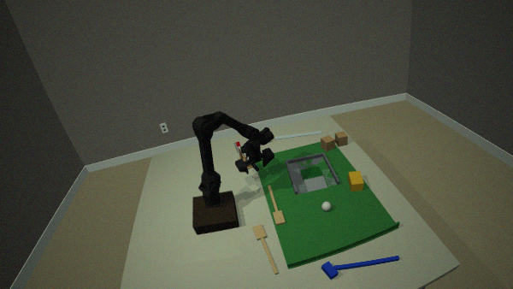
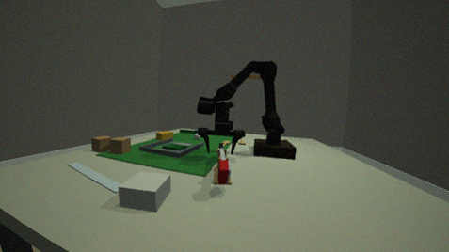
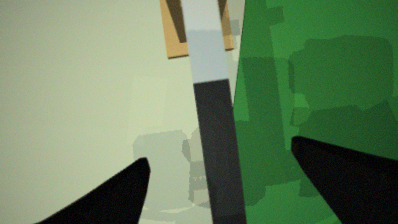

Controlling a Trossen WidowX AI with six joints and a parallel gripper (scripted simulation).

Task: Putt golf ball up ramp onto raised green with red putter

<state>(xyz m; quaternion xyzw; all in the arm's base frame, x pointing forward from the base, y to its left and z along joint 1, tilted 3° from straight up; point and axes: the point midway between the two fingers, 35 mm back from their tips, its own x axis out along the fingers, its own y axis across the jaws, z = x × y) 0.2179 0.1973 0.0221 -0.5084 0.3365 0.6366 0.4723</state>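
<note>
Right now my gripper tip is 40 mm past the wooden stand and 120 mm to the right of it. Round my gripper tip: white golf ball (270 mm ahead, 340 mm to the right, 10 mm below); green mat (260 mm ahead, 200 mm to the right, 30 mm below); white block (70 mm ahead, 310 mm to the left, 10 mm below).
</note>
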